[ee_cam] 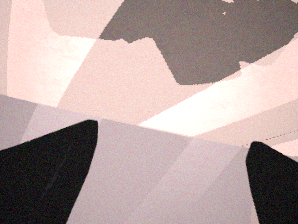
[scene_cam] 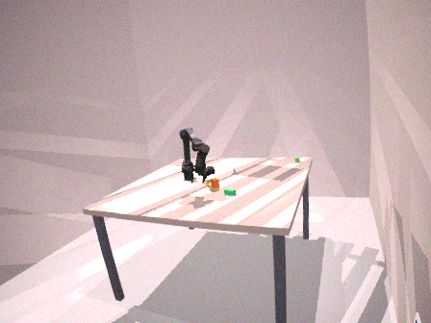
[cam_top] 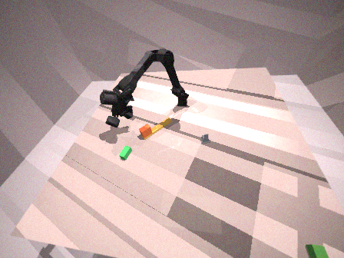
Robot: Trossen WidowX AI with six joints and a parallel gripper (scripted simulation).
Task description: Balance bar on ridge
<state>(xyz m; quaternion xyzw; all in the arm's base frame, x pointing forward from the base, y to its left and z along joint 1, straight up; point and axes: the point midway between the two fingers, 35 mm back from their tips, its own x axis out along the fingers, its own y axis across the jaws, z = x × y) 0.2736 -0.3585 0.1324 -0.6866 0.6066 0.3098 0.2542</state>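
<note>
My gripper tip is now 40 mm short of the grey piece, 540 mm to the right of it and 110 mm above it.
</note>
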